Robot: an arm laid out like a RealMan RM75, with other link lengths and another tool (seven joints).
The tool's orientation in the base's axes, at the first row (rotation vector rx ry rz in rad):
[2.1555 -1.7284 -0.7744]
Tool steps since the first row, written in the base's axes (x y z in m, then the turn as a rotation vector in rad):
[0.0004 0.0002 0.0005 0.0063 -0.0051 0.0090]
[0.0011 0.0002 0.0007 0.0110 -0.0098 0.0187]
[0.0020 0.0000 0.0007 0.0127 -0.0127 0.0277]
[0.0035 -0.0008 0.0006 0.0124 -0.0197 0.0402]
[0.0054 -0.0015 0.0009 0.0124 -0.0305 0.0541]
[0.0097 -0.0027 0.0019 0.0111 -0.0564 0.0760]
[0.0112 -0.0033 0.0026 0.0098 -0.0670 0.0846]
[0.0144 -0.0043 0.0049 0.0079 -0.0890 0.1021]
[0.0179 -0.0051 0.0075 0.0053 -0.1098 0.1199]
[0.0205 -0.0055 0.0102 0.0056 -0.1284 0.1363]
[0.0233 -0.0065 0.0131 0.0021 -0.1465 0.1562]
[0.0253 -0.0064 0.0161 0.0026 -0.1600 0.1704]
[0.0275 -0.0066 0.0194 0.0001 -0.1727 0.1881]
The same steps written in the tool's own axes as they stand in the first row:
[-0.0003 -0.0001 -0.0006 0.0037 0.0008 -0.0115]
[-0.0002 -0.0006 -0.0012 0.0066 0.0032 -0.0226]
[0.0001 -0.0013 -0.0017 0.0075 0.0073 -0.0313]
[0.0011 -0.0023 -0.0025 0.0112 0.0158 -0.0422]
[0.0020 -0.0036 -0.0039 0.0183 0.0257 -0.0549]
[0.0035 -0.0062 -0.0073 0.0379 0.0447 -0.0752]
[0.0042 -0.0070 -0.0088 0.0458 0.0529 -0.0827]
[0.0051 -0.0081 -0.0126 0.0626 0.0691 -0.0986]
[0.0057 -0.0094 -0.0168 0.0780 0.0857 -0.1142]
[0.0058 -0.0100 -0.0205 0.0920 0.0987 -0.1300]
[0.0065 -0.0106 -0.0246 0.1042 0.1164 -0.1465]
[0.0060 -0.0106 -0.0281 0.1139 0.1268 -0.1600]
[0.0057 -0.0107 -0.0321 0.1216 0.1413 -0.1746]

